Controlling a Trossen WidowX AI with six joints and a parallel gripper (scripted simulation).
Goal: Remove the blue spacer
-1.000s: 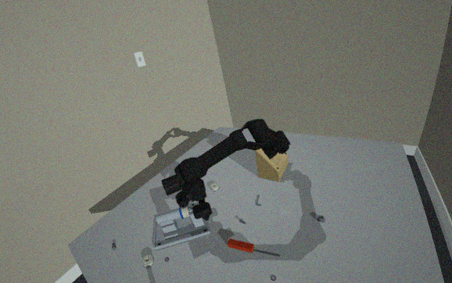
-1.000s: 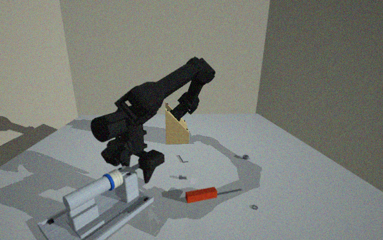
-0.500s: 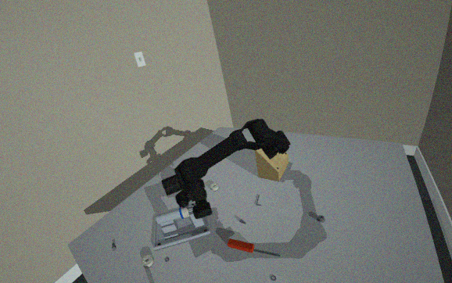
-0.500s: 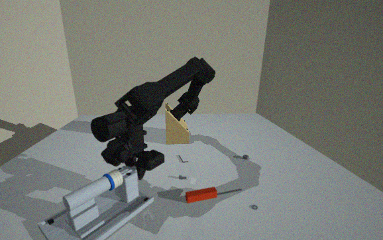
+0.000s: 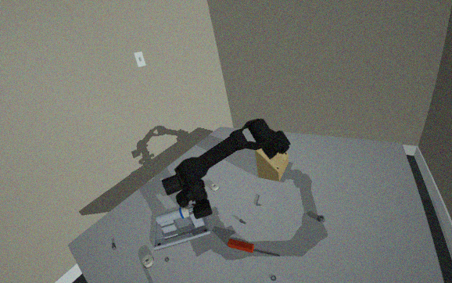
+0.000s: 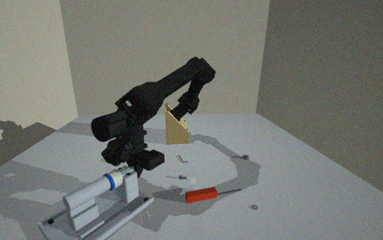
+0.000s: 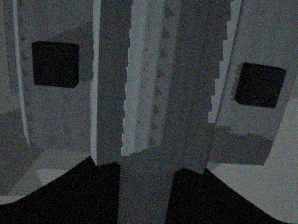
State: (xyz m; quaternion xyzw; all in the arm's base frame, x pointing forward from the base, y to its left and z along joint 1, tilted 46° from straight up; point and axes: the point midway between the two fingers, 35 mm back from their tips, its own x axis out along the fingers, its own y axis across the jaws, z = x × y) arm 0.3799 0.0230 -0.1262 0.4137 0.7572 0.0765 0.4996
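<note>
Right now the grey shaft is 40 mm ahead of my gripper tip, 30 mm to the right of it and 30 mm above it. Also, from my gripper tip: grey fixture: 100 mm ahead, 70 mm to the right; blue spacer: 70 mm ahead, 50 mm to the right, 30 mm above; cream spacer: 60 mm ahead, 40 mm to the right, 30 mm above.
</note>
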